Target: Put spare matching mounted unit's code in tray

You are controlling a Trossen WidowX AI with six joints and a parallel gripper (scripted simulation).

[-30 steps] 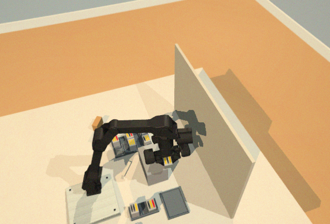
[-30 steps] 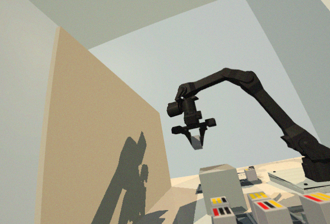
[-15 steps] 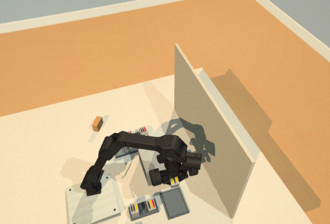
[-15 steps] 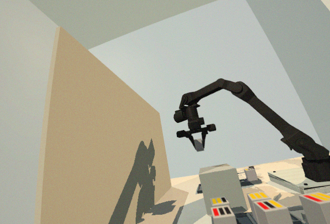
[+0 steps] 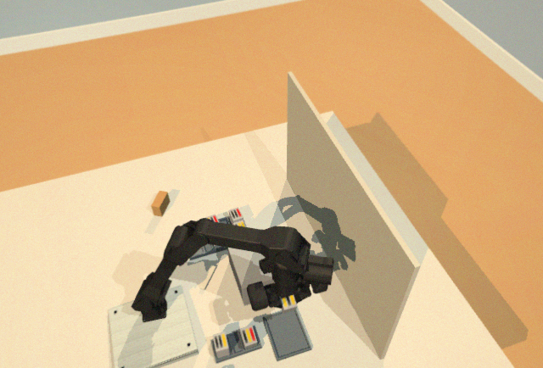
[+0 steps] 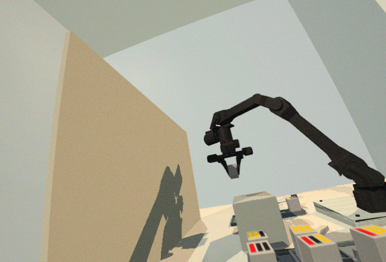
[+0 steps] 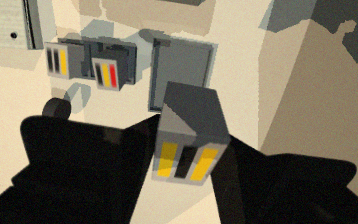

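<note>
Right now my gripper tip is 160 mm above the small rack and 140 mm past it. Also, from my gripper tip: mounted unit 200 mm to the left, 110 mm below, 70 mm behind; tan wall panel 230 mm to the left, 180 mm ahead, 60 mm above; thin stick 220 mm to the left, 200 mm behind, 160 mm below.
</note>
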